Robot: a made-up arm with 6 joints. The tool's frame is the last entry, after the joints.
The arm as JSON. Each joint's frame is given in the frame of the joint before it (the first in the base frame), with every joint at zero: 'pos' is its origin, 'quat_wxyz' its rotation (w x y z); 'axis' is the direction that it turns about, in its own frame. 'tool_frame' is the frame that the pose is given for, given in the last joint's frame.
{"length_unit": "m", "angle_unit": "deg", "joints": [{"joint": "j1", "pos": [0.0, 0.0, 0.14], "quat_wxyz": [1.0, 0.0, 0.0, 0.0], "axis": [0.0, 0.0, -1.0]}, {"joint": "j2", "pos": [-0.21, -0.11, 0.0], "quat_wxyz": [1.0, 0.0, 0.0, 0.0], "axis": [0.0, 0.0, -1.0]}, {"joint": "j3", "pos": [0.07, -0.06, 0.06], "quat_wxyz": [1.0, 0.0, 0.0, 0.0], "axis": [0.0, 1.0, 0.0]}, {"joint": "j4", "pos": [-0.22, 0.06, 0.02], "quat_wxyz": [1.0, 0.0, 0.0, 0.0], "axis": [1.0, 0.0, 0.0]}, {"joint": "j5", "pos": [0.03, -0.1, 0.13], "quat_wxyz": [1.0, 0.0, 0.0, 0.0], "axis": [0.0, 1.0, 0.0]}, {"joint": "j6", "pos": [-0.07, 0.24, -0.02], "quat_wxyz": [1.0, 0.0, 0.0, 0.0], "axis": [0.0, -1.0, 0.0]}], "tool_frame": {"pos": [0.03, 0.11, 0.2], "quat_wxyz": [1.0, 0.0, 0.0, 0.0]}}
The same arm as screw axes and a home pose.
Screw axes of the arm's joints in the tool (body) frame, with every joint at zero. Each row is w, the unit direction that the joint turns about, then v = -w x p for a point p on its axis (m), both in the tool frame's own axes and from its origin. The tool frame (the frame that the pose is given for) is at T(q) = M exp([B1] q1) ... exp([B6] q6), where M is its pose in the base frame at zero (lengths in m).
B1: w 0 0 -1 v 0.14 0.37 0
B2: w 0 0 -1 v 0.25 0.16 0
B3: w 0 1 0 v 0.33 0 0.23
B4: w 1 0 0 v 0 -0.31 0.25
B5: w 0 1 0 v 0.18 0 0.04
B6: w 0 -1 0 v -0.2 0 0.03
M: xyz -0.37 0.14 0.53 (m) rpy 0 0 0 (deg, as in URDF)

